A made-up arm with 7 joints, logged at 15 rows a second.
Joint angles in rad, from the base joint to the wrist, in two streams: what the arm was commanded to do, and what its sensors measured. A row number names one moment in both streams.
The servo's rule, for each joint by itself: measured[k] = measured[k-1] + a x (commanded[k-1-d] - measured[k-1]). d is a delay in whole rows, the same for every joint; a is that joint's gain. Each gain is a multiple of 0.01, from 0.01 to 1. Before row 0 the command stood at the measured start. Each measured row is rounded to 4 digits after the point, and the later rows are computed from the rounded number. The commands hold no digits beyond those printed.
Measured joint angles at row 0:
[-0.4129 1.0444 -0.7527 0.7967 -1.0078 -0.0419 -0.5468]
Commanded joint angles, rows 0 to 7:
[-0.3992 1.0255 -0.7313 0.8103 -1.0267 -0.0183 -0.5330]
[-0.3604 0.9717 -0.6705 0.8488 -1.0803 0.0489 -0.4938]
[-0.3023 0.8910 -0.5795 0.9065 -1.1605 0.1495 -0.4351]
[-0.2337 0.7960 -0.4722 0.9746 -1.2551 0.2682 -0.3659]
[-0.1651 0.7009 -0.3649 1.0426 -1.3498 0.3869 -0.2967]
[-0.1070 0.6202 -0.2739 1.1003 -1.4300 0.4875 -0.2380]
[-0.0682 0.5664 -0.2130 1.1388 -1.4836 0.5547 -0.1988]
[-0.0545 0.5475 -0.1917 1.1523 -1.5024 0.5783 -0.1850]
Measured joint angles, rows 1 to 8:
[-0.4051 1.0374 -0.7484 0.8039 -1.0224 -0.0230 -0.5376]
[-0.3796 1.0131 -0.7328 0.8277 -1.0670 0.0345 -0.5083]
[-0.3355 0.9679 -0.7021 0.8695 -1.1390 0.1265 -0.4593]
[-0.2775 0.9043 -0.6561 0.9252 -1.2284 0.2399 -0.3967]
[-0.2134 0.8290 -0.5979 0.9874 -1.3219 0.3575 -0.3297]
[-0.1528 0.7517 -0.5331 1.0472 -1.4051 0.4615 -0.2683]
[-0.1046 0.6831 -0.4691 1.0957 -1.4655 0.5361 -0.2217]
[-0.0760 0.6329 -0.4136 1.1257 -1.4939 0.5699 -0.1971]
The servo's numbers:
d 0
a 0.57 0.37 0.20 0.53 0.77 0.80 0.67

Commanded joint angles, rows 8 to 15:
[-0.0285 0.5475 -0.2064 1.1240 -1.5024 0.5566 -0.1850]
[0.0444 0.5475 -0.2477 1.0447 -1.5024 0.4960 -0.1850]
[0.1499 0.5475 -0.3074 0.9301 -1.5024 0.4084 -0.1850]
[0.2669 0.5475 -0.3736 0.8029 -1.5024 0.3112 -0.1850]
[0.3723 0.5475 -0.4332 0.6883 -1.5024 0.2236 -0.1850]
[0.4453 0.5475 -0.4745 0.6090 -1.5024 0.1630 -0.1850]
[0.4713 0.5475 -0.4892 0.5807 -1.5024 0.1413 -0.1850]
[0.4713 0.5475 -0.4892 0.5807 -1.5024 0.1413 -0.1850]
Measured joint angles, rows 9 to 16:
[-0.0489 0.6013 -0.3722 1.1248 -1.5004 0.5593 -0.1890]
[0.0043 0.5814 -0.3473 1.0823 -1.5019 0.5087 -0.1863]
[0.0873 0.5689 -0.3393 1.0016 -1.5023 0.4285 -0.1854]
[0.1897 0.5610 -0.3462 0.8963 -1.5024 0.3347 -0.1851]
[0.2938 0.5560 -0.3636 0.7861 -1.5024 0.2458 -0.1850]
[0.3802 0.5529 -0.3858 0.6922 -1.5024 0.1796 -0.1850]
[0.4321 0.5509 -0.4065 0.6331 -1.5024 0.1490 -0.1850]
[0.4544 0.5496 -0.4230 0.6053 -1.5024 0.1428 -0.1850]

